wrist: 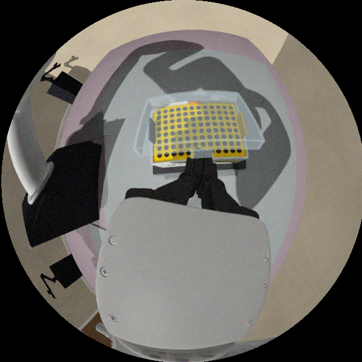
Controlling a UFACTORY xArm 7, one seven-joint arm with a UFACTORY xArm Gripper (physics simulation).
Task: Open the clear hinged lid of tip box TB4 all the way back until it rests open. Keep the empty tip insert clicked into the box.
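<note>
There's a clear lid (197, 121) that I can see, and a grey-blue mat (267, 185) as well.
</note>
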